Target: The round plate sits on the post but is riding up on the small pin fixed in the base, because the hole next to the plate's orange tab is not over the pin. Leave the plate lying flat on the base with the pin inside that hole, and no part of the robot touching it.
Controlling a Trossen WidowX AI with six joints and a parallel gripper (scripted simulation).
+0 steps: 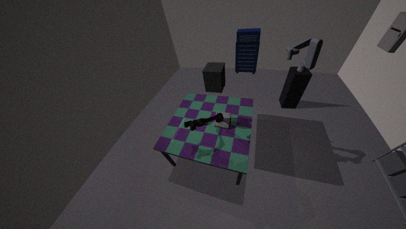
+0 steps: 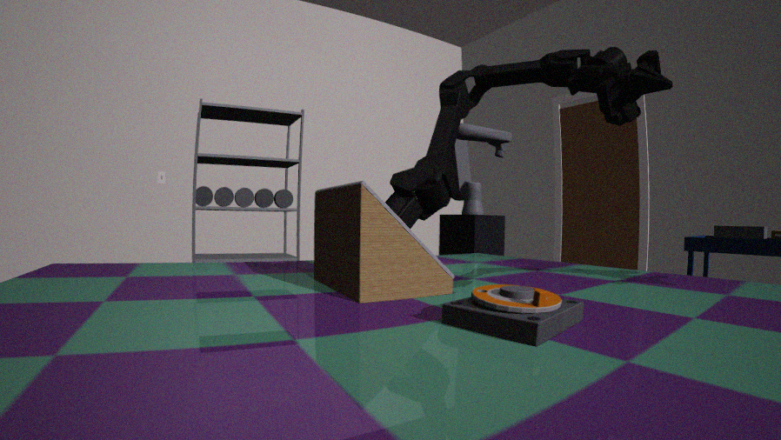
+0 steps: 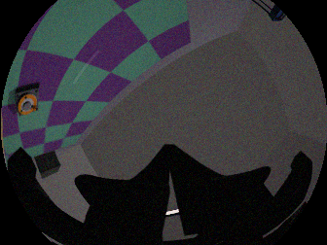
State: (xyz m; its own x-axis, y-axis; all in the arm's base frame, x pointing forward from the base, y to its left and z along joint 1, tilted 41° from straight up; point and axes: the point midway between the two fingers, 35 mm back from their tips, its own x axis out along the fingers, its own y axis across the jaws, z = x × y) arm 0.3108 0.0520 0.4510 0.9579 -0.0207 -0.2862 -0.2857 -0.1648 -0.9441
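Right now my gripper tip is 340 mm to the left of the round plate, 320 mm above it and 90 mm past it. The rest, counted from my gripper tip: dark grey square base 340 mm below, 330 mm to the right, 110 mm behind.
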